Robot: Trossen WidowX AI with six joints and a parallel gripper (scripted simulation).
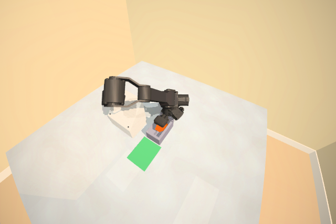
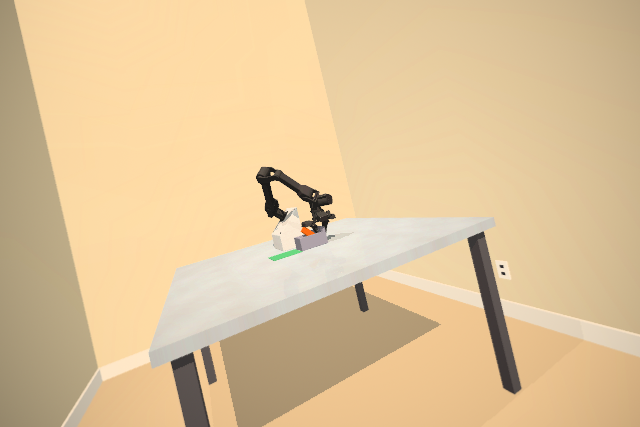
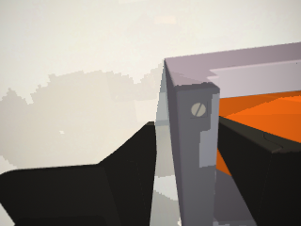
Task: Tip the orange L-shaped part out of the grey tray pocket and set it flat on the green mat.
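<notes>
The orange l-shaped part lies 20 mm behind my gripper tip, 50 mm to the right of it and 10 mm above it. Round my gripper tip: green mat: 40 mm behind, 220 mm to the right, 50 mm below.
</notes>
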